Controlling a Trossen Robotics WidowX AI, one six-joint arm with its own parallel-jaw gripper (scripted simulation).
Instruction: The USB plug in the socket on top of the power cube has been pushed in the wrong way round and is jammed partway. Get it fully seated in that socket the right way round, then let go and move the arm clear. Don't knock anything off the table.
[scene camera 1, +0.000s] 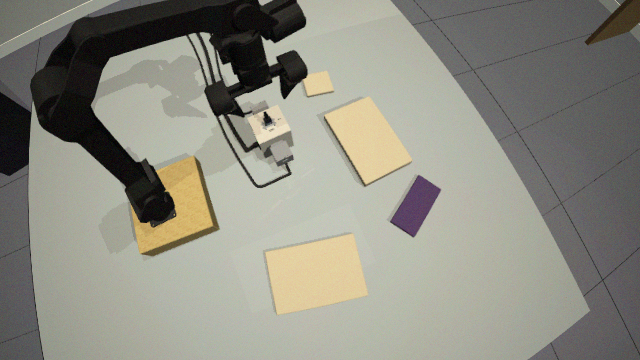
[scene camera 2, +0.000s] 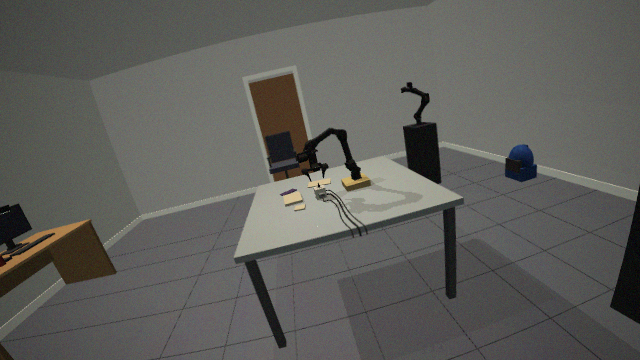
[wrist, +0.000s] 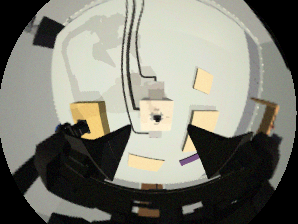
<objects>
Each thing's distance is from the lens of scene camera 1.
gripper (scene camera 1: 263, 106): 0.62 m
purple block (scene camera 1: 413, 210): 0.69 m
</objects>
